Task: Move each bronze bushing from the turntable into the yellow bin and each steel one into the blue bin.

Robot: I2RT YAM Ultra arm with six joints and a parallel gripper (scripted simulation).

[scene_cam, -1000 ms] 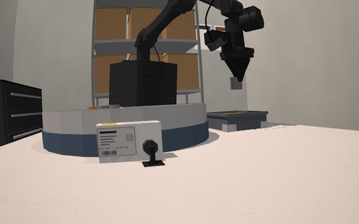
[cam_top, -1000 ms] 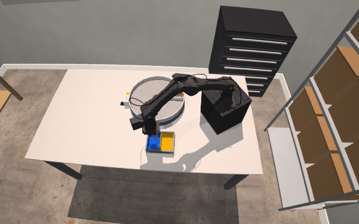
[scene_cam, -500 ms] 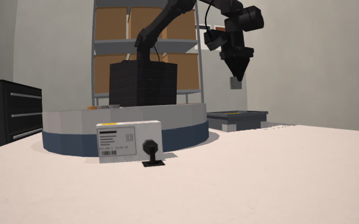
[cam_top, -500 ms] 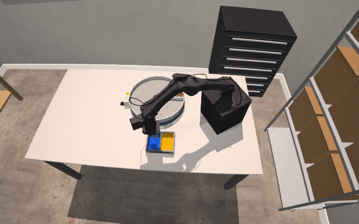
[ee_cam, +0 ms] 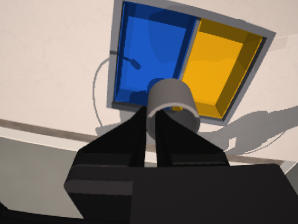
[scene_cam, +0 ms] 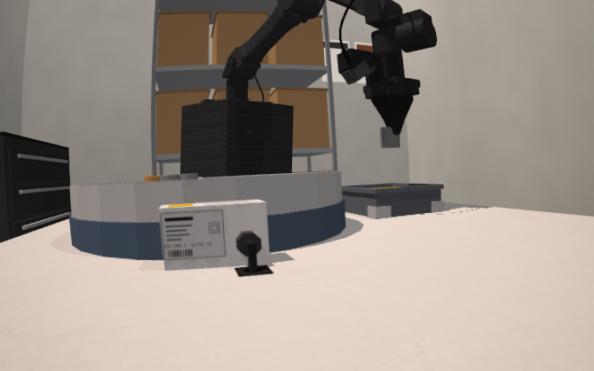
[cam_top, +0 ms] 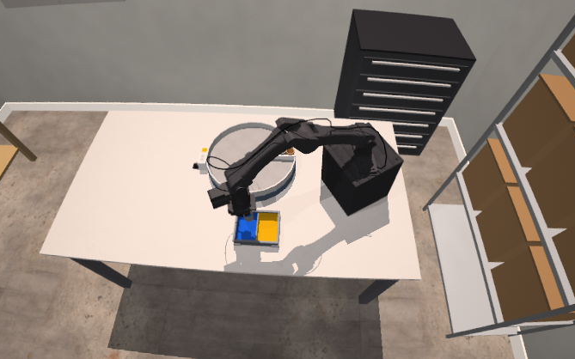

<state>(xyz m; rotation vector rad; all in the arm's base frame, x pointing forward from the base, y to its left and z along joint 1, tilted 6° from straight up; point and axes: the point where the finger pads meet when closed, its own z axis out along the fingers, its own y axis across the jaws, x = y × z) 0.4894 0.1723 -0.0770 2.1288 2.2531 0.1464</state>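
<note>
Right now my hand is 14 cm above the blue bin. The rest, counted from my hand: yellow bin: 14 cm below, 8 cm behind, 1 cm to the left; then round grey turntable: 35 cm to the right, 10 cm below, 3 cm behind.
</note>
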